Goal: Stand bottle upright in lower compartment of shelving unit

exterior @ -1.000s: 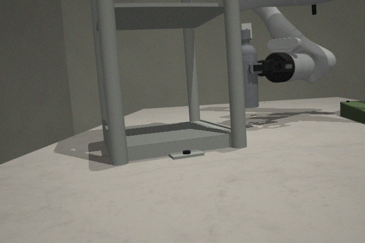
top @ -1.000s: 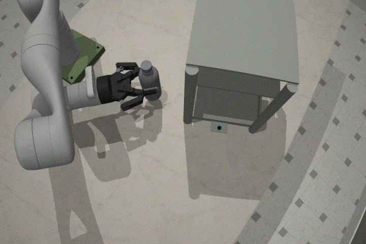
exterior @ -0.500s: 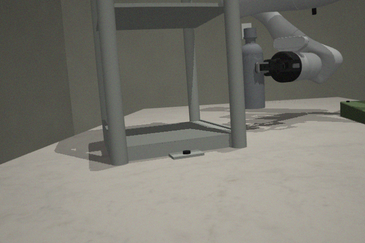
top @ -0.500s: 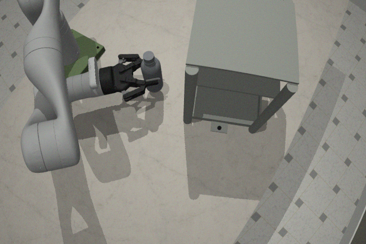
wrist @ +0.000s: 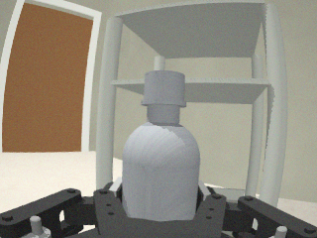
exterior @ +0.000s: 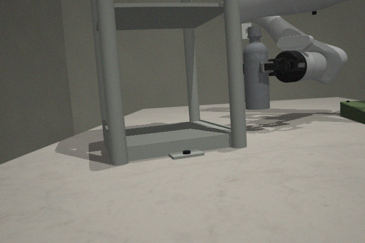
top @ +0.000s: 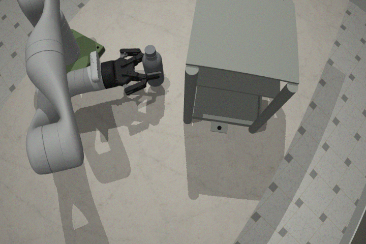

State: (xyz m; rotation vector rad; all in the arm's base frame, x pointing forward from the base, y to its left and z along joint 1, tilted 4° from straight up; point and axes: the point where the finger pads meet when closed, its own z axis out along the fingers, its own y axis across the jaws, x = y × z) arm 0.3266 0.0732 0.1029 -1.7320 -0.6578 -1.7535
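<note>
Right now the shelving unit is 190 mm ahead of my hand, 100 mm to the left of it and 40 mm above it. Round my hand: grey bottle (20 mm above).
</note>
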